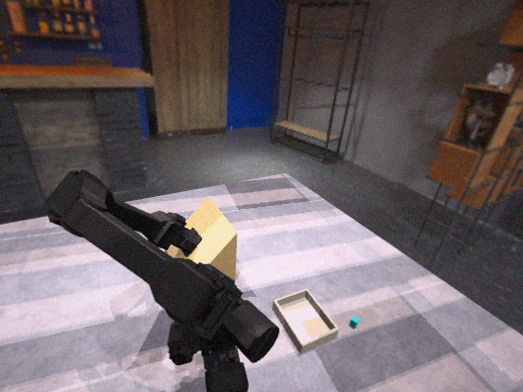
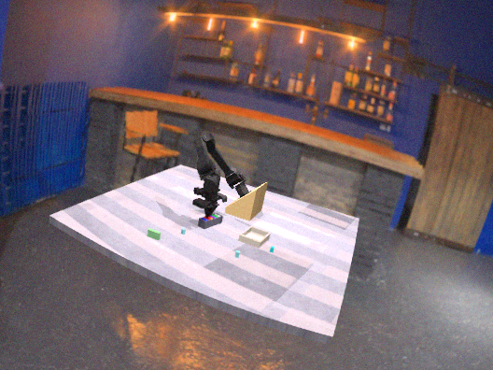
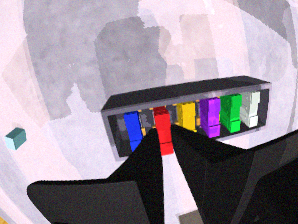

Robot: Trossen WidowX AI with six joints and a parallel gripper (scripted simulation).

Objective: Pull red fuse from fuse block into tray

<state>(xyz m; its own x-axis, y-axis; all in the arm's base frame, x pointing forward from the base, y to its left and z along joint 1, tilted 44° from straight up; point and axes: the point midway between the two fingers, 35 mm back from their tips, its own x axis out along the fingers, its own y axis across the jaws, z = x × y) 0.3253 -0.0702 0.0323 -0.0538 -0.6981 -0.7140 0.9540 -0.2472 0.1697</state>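
The beige tray lies 230 mm to the left of my gripper tip, 40 mm below it and 20 mm behind it. From my gripper tip the other things lie so: green block (290 mm ahead, 130 mm to the right, 30 mm below); then red fuse (10 mm below); then small cyan cube (330 mm to the left, 50 mm ahead, 30 mm below).
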